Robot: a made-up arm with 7 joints. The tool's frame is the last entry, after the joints.
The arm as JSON. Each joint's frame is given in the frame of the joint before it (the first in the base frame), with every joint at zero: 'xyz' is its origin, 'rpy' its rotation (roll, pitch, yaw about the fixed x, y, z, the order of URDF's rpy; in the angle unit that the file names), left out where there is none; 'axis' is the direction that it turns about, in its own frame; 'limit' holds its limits. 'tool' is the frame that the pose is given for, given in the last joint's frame.
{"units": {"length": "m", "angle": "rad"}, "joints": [
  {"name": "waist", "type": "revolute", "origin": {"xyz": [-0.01, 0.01, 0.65]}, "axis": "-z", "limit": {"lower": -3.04, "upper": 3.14}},
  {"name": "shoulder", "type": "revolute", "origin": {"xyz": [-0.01, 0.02, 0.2]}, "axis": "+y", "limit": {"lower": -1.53, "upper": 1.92}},
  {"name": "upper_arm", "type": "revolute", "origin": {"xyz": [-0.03, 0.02, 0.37]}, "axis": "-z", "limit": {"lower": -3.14, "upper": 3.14}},
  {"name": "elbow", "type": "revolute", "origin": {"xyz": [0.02, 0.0, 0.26]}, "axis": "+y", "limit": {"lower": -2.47, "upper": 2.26}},
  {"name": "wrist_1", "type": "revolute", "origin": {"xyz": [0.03, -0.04, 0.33]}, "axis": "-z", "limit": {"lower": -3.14, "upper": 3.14}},
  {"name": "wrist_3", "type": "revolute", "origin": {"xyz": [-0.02, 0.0, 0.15]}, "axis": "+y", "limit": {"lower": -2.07, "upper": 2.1}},
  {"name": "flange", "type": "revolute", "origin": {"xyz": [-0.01, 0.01, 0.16]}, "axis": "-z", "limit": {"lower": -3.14, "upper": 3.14}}
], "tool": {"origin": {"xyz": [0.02, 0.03, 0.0], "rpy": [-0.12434, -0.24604, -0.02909]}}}
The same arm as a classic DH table. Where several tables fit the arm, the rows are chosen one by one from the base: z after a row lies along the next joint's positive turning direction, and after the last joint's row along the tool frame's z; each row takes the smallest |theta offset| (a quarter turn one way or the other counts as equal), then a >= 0, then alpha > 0; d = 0 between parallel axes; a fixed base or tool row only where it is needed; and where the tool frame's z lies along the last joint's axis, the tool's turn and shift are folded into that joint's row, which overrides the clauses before.
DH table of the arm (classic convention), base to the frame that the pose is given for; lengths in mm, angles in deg. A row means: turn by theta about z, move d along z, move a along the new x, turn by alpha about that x. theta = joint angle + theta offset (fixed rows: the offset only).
base (fixed): theta0 -45; d 0; a -14.1; alpha 180
waist: theta0 -45; d -850; a -10; alpha 90
shoulder: theta0 0; d 40; a -30; alpha -90
upper_arm: theta0 0; d -630; a 20; alpha 90
elbow: theta0 0; d -40; a 30; alpha -90
wrist_1: theta0 0; d -480; a -20; alpha 90
wrist_3: theta0 0; d 10; a -10; alpha -90
flange: theta0 -61.17; d -170.8; a 35.9; alpha 164.24
tool (fixed): theta0 -63.72; d -11.2; a 0; alpha 0
Joint limits (deg, base to tool): -174.18..179.91 -87.66..110.01 -179.91..179.91 -141.52..129.49 -179.91..179.91 -118.6..120.32 -179.91..179.91

